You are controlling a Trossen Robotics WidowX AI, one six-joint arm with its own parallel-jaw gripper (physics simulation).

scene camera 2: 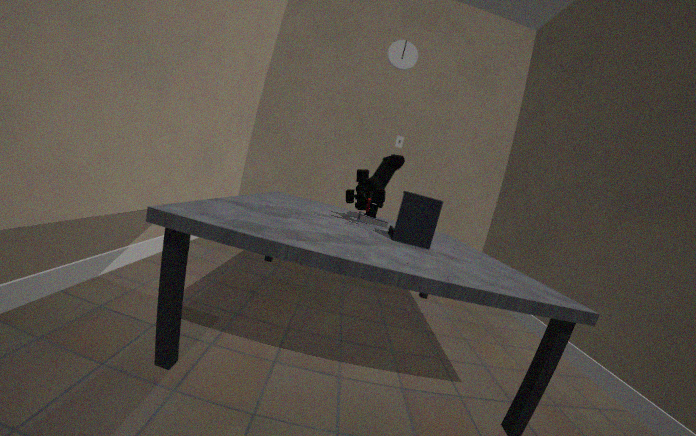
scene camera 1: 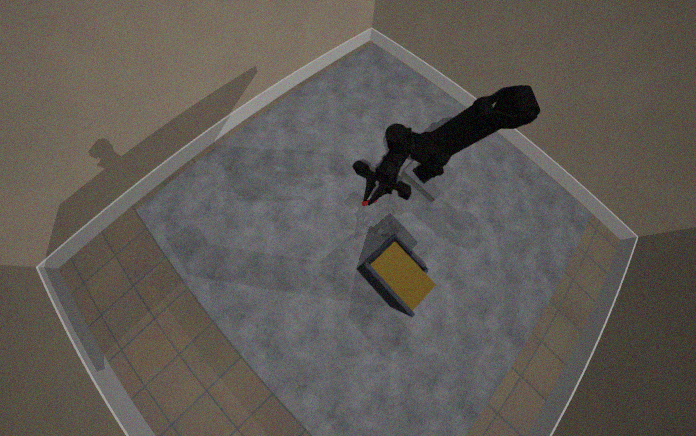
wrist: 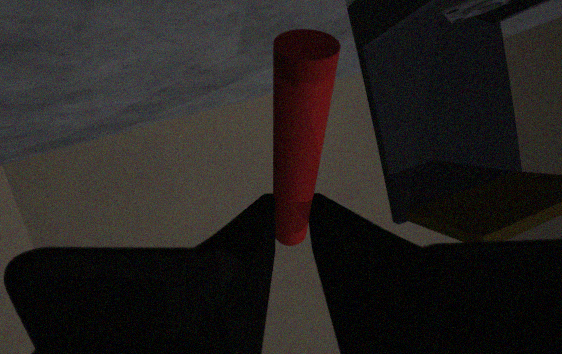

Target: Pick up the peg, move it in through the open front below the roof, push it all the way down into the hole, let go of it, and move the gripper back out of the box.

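Pixels of known places: gripper, between the fingertips: (scene camera 2: pixel 369 201) (scene camera 1: pixel 366 203) (wrist: pixel 291 204); arm's base, origin of its link: (scene camera 2: pixel 370 216) (scene camera 1: pixel 424 172).
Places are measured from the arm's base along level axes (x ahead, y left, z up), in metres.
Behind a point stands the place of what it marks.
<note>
The red peg (scene camera 1: pixel 365 203) @[x 0.286, y -0.011, z 0.100 m] (scene camera 2: pixel 368 204) @[x 0.273, y -0.013, z 0.074 m] (wrist: pixel 302 115) @[x 0.239, y -0.017, z 0.056 m] is a round rod. It is held upright above the table, outside the box and apart from it. My gripper (scene camera 1: pixel 368 202) @[x 0.280, y -0.013, z 0.086 m] (wrist: pixel 291 204) @[x 0.280, y -0.013, z 0.086 m] is shut on the peg, with a dark finger on each side of it near one end. The box has dark walls (scene camera 1: pixel 382 289) @[x 0.400, y 0.198, z 0.112 m] (scene camera 2: pixel 418 220) @[x 0.399, y 0.202, z 0.070 m] (wrist: pixel 440 100) @[x 0.390, y 0.188, z 0.066 m] and a yellow roof (scene camera 1: pixel 402 274) @[x 0.349, y 0.192, z 0.169 m] (wrist: pixel 480 205) @[x 0.350, y 0.169, z 0.159 m]. It stands below and to the right of the gripper in scene camera 1 and at the right in the wrist view. The hole cannot be made out.
The arm (scene camera 1: pixel 462 128) @[x 0.029, y 0.014, z 0.273 m] (scene camera 2: pixel 386 172) @[x -0.024, y 0.025, z 0.255 m] reaches in from the upper right in scene camera 1. A pale grey bar (scene camera 1: pixel 420 186) @[x 0.048, y 0.033, z -0.004 m] (scene camera 2: pixel 373 221) @[x 0.050, y 0.025, z -0.019 m] lies on the table (scene camera 1: pixel 287 318) @[x 0.668, y 0.112, z -0.033 m] (scene camera 2: pixel 318 246) @[x 0.816, y -0.084, z -0.033 m] near the arm's base. Shadows fall across the table around the box.
</note>
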